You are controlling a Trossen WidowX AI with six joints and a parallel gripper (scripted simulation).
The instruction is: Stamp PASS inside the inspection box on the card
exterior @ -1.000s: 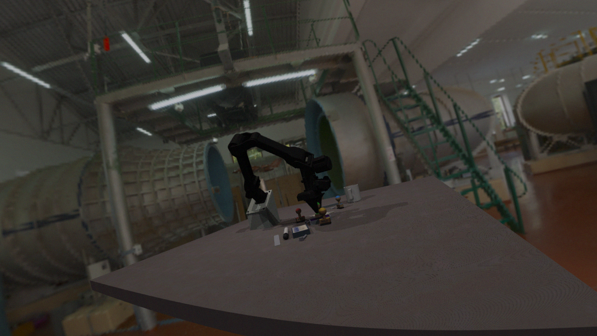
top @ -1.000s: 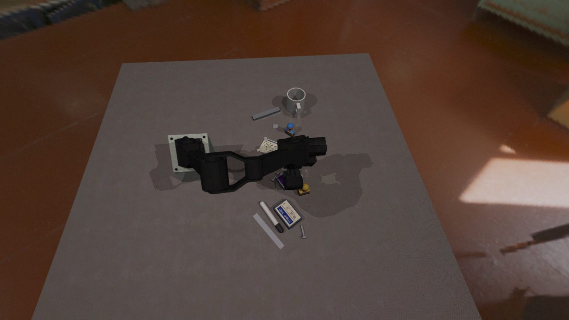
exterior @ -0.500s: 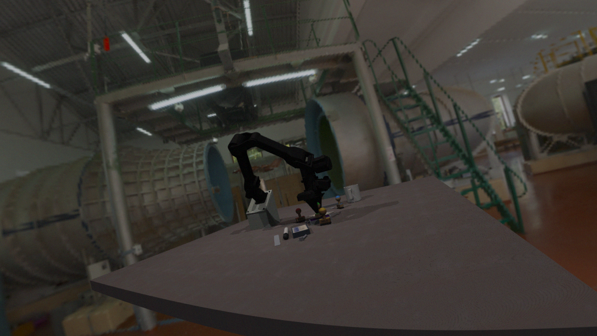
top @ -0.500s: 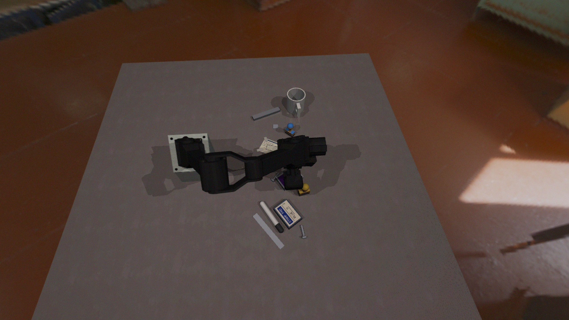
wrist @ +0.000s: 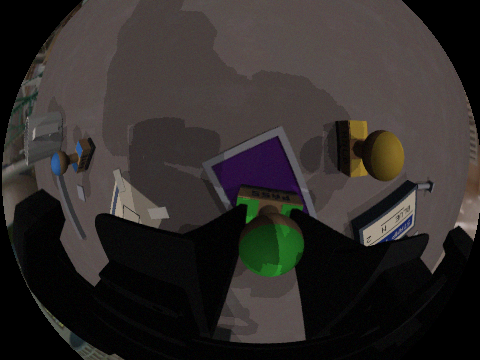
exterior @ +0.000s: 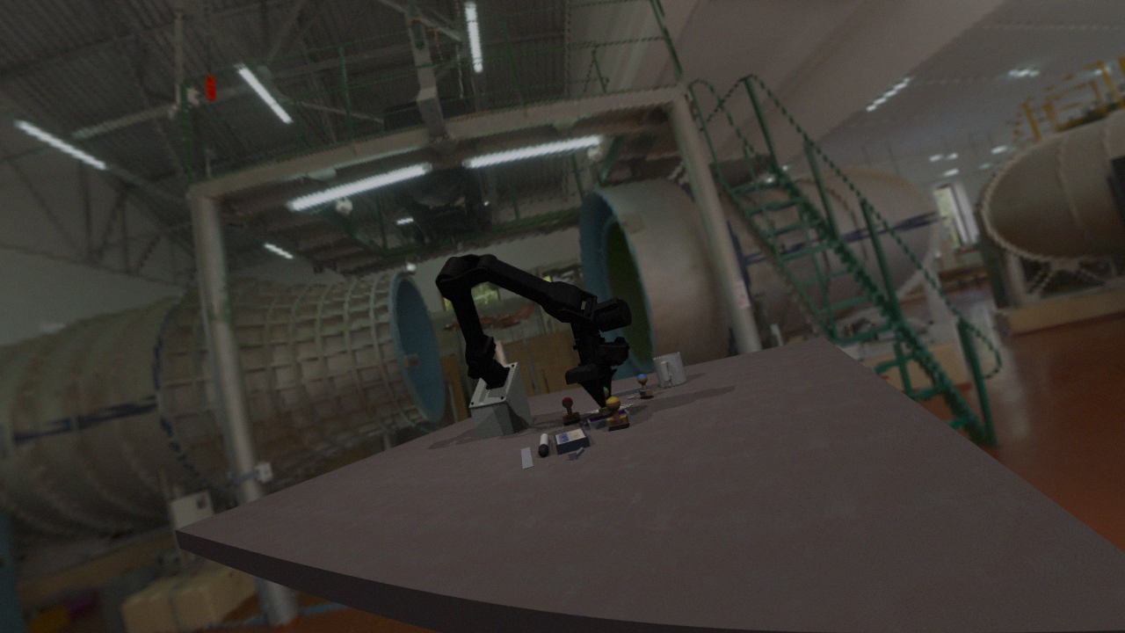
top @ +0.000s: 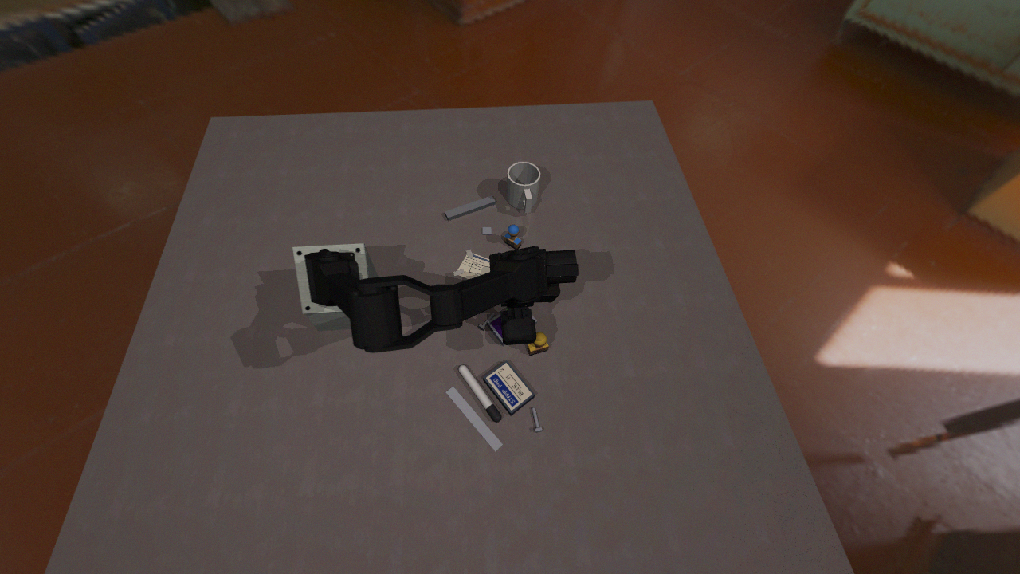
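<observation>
Now: the green-knobbed stamp right at my gripper tip. Round my gripper tip: red stamp: 12 cm behind, 4 cm to the left, 2 cm below; yellow stamp: 6 cm to the right, 5 cm ahead, 2 cm below; purple ink pad: 3 cm below.
</observation>
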